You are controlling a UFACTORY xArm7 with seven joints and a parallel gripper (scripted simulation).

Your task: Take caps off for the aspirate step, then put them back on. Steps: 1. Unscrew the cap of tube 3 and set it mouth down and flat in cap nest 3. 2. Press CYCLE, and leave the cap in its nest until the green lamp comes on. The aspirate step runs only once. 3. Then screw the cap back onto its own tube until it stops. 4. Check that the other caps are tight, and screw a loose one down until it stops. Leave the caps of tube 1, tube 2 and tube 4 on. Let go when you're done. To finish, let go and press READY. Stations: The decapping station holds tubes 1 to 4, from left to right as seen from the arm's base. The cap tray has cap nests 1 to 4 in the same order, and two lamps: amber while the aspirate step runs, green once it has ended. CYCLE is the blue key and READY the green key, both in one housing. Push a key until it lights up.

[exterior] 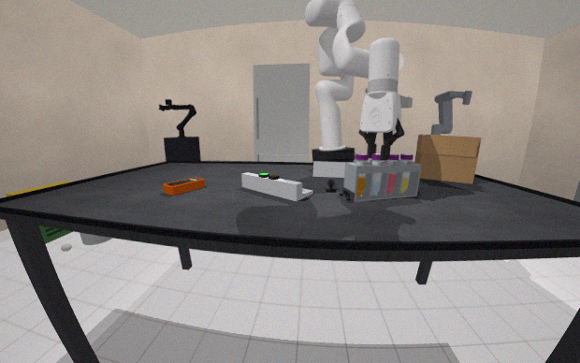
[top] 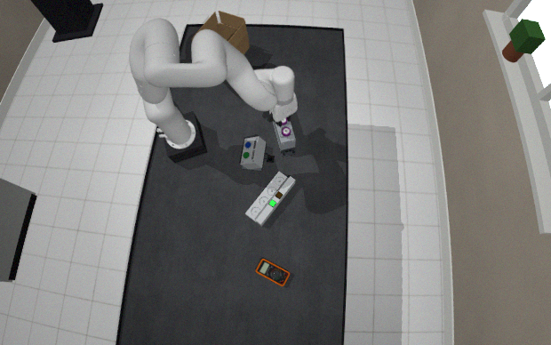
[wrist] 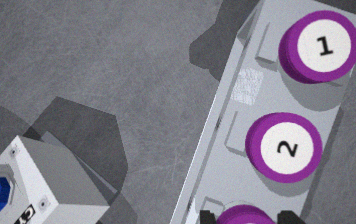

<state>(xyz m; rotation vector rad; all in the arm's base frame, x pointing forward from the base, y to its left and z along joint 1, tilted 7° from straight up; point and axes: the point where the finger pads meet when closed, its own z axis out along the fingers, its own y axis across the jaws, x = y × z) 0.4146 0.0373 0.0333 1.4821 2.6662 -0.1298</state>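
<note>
Right now my hand is 10 mm above the purple cap. From my hand the other things lie so: blue cycle key (140 mm behind, 80 mm to the right, 60 mm below); then green ready key (150 mm behind, 120 mm to the right, 60 mm below); then key housing (130 mm behind, 100 mm to the right, 80 mm below).
</note>
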